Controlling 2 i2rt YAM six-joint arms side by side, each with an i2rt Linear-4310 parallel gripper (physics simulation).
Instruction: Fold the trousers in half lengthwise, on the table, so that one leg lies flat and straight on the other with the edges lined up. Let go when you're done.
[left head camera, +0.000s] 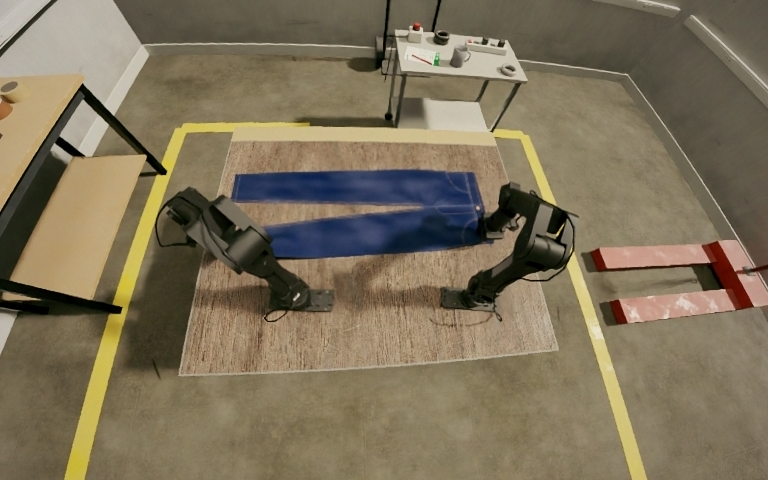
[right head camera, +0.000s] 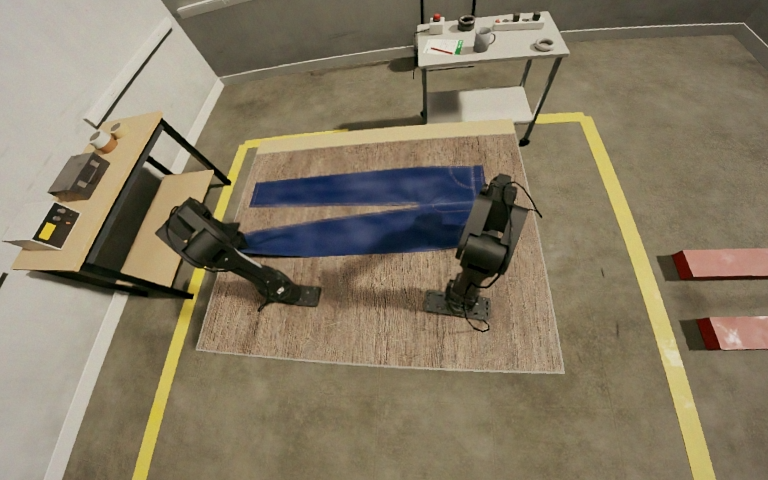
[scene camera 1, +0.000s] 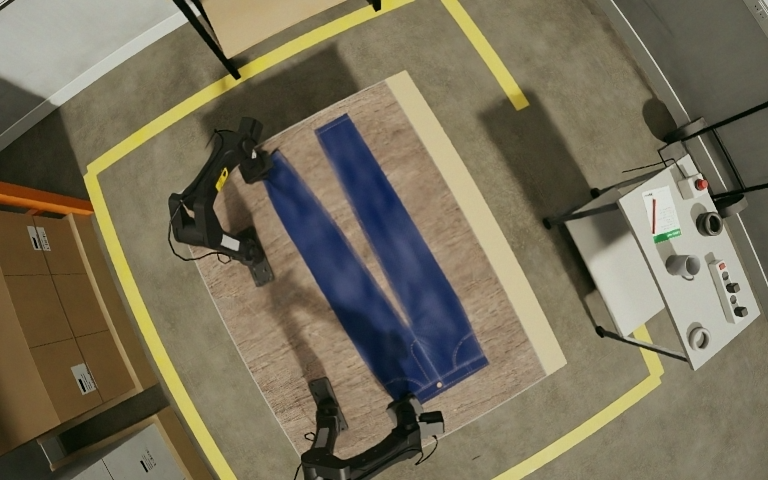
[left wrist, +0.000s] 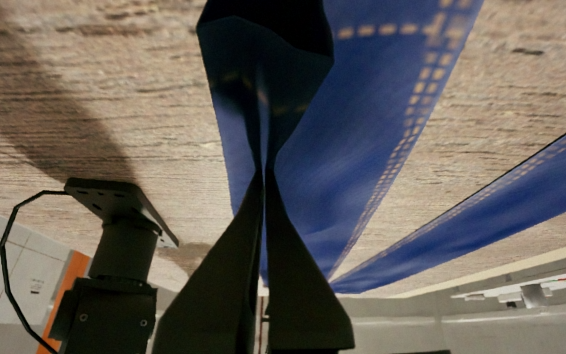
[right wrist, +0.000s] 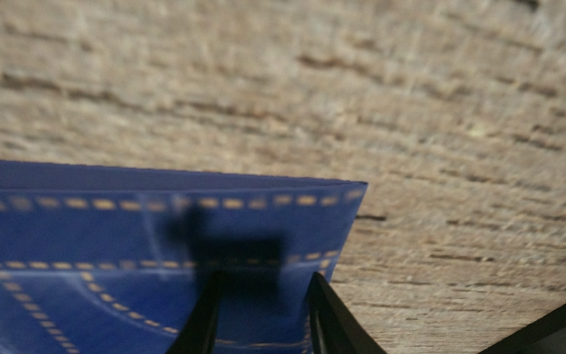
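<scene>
The blue trousers (left head camera: 351, 186) (right head camera: 368, 186) (scene camera 1: 396, 243) (left wrist: 340, 175) (right wrist: 100, 235) lie spread on the wood-patterned table (left head camera: 368, 328) (right head camera: 385, 345), legs apart, waist at the right in the head views. My left gripper (scene camera 1: 270, 161) (left wrist: 264, 176) is shut on the hem end of the near leg; the cloth is pinched and bunched at its fingertips. My right gripper (right wrist: 267, 279) is open, low over the near waist corner, with its fingers apart and the waistband stitching showing between and beyond them. In the right head camera the arm hides that corner. The far leg lies flat and straight.
The arm bases stand on the near part of the table. A white cart (left head camera: 487, 62) with a mug and small items stands behind it. A wooden workbench (left head camera: 39, 113) (right head camera: 135, 135) is at the left, and red forks (left head camera: 656, 257) lie at the right.
</scene>
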